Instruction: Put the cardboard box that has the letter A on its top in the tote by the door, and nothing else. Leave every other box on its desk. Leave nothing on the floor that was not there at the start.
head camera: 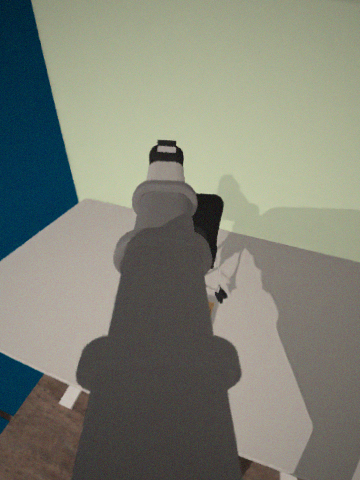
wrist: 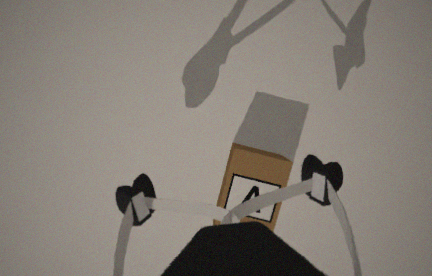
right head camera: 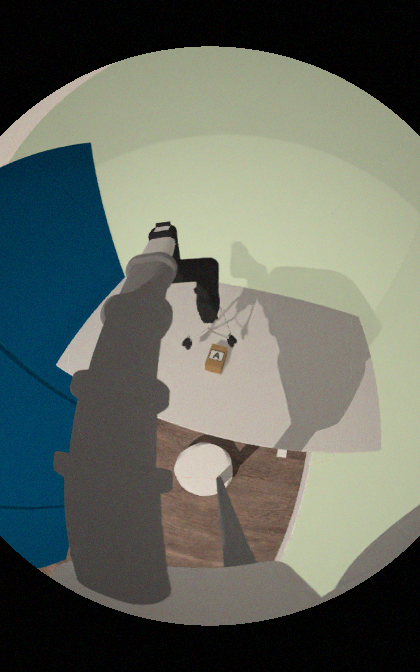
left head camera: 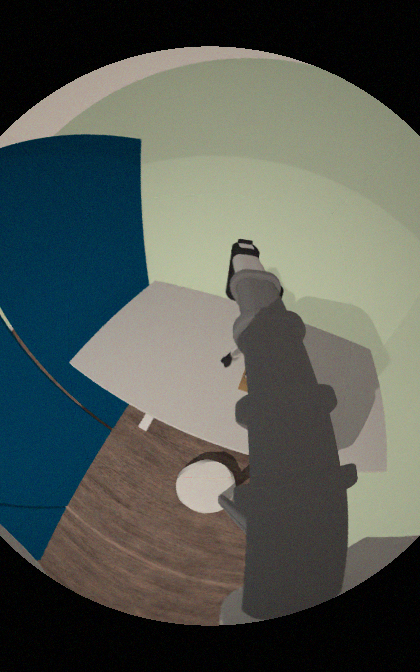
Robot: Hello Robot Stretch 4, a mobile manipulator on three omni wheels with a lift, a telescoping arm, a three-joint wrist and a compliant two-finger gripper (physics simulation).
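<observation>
The cardboard box with the letter A on its top stands on the pale desk. The arm hides most of it in the head and left head views. My gripper is open and empty. In the wrist view its fingertips appear on either side of the box, apart from it, and the gripper body covers the box's lower end. In the right head view the fingertips appear just beyond the box, toward the wall. The tote does not show.
A pale green wall rises behind the desk. A dark blue surface stands at the left. A white round object is at the desk's near side, above the wooden floor.
</observation>
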